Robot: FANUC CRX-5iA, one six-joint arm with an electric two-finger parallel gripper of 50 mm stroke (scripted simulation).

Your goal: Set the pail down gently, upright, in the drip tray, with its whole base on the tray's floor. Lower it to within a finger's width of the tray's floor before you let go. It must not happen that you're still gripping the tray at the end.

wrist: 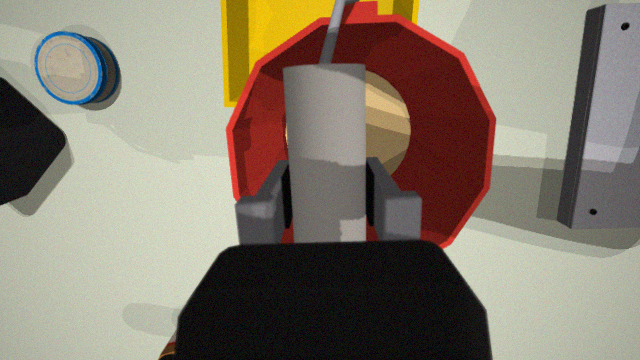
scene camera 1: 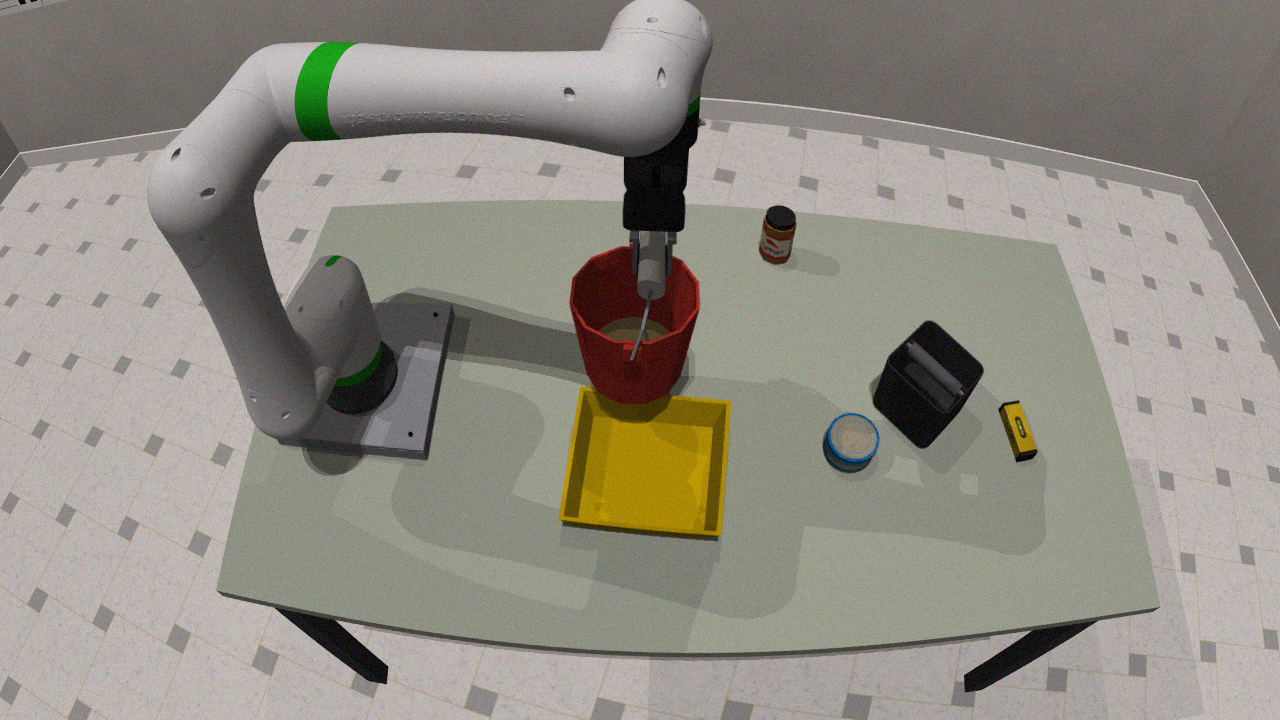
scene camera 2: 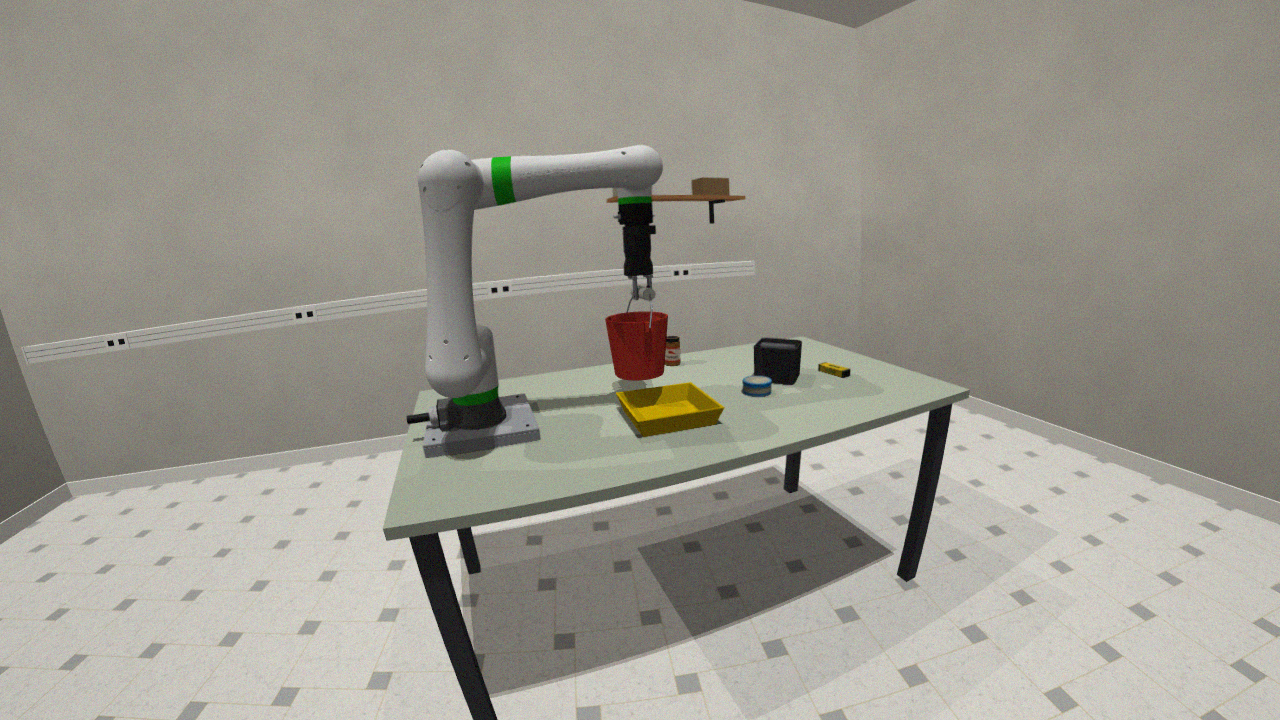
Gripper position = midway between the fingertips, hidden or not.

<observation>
I see my gripper point(scene camera 1: 651, 268), a red pail point(scene camera 1: 610, 311), a yellow drip tray point(scene camera 1: 662, 465), a black box point(scene camera 1: 914, 414) and a jar point(scene camera 1: 779, 224).
The red pail also shows in scene camera 2 point(scene camera 2: 638, 352). The yellow drip tray shows as well in scene camera 2 point(scene camera 2: 658, 410). The black box is seen too in scene camera 2 point(scene camera 2: 782, 366).
</observation>
